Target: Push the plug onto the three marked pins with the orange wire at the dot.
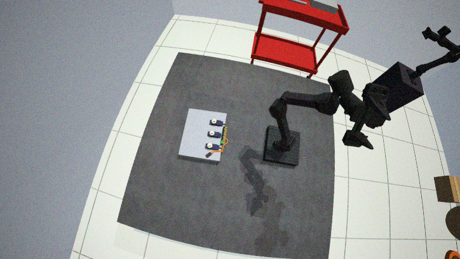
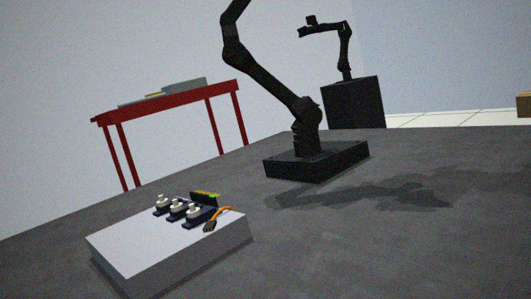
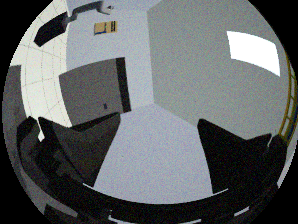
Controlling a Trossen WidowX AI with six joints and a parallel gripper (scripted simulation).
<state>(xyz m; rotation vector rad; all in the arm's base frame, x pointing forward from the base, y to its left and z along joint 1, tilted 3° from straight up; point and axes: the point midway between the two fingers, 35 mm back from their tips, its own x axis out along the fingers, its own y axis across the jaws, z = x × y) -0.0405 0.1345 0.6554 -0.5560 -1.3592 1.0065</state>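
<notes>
Now: gripper tip 66 cm above the green mark, 40 cm short of it and 3 cm to the left of it. Also, from my gripper tip: holder block 70 cm below, 56 cm ahead, 4 cm to the right.
</notes>
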